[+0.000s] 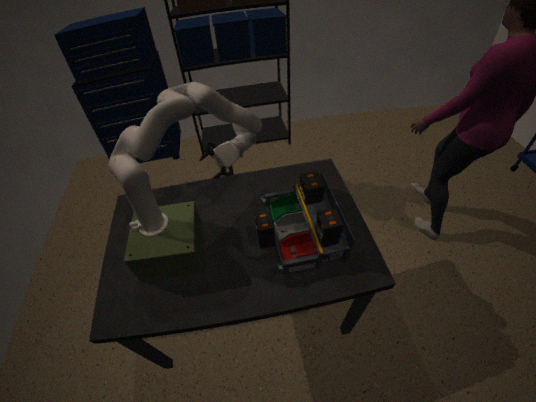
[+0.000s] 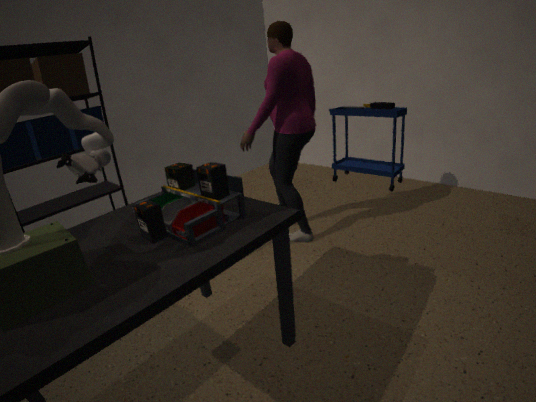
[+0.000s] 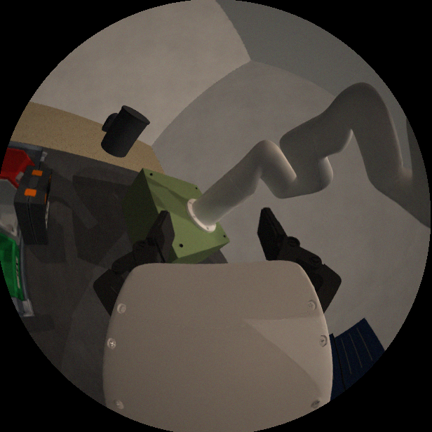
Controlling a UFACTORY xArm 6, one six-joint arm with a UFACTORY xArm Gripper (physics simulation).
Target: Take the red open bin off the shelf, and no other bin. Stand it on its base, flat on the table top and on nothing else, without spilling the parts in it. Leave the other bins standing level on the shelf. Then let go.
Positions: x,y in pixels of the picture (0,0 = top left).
Labels:
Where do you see a dark case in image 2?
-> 149,216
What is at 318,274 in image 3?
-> My gripper.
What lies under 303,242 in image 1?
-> A red open bin.

